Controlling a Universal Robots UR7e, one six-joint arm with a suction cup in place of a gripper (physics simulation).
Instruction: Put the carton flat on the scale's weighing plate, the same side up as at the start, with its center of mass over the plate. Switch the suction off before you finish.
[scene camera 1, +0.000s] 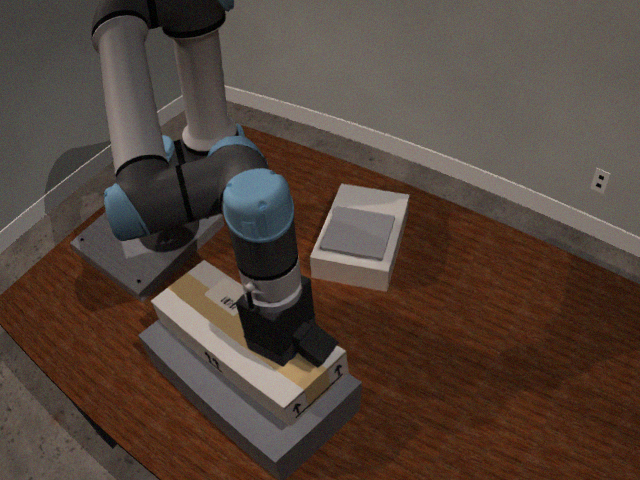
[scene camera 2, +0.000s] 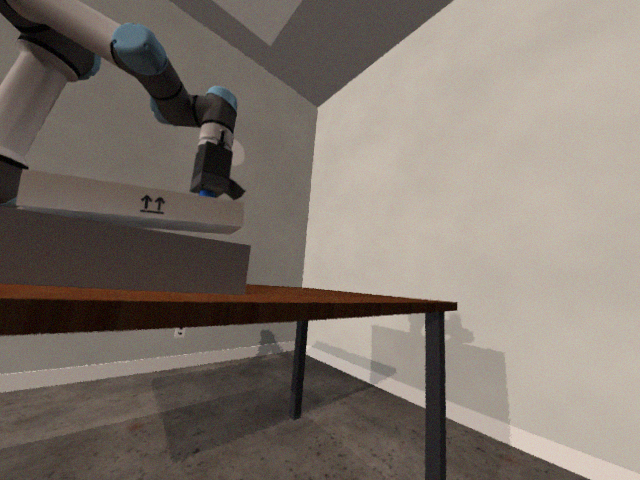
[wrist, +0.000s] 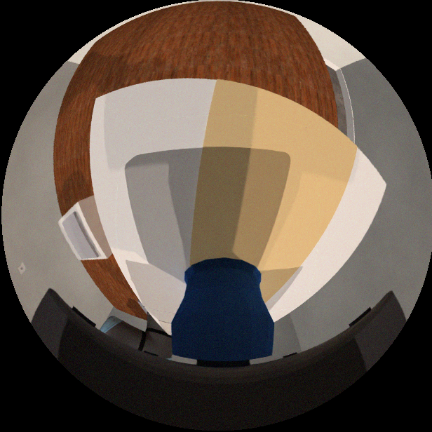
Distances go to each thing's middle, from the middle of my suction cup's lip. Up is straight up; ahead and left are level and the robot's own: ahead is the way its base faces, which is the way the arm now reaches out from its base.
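I see the long white carton (scene camera 1: 200, 308), which is 90 mm behind my suction cup, 10 mm to the left of it and 50 mm below it. Going by their middles, the long white carton is the nearest to my suction cup of the things named here. The grey block (scene camera 2: 50, 250) is 100 mm behind my suction cup and 160 mm below it. The white scale (scene camera 1: 358, 245) is 100 mm behind my suction cup, 420 mm to the left of it and 170 mm below it.
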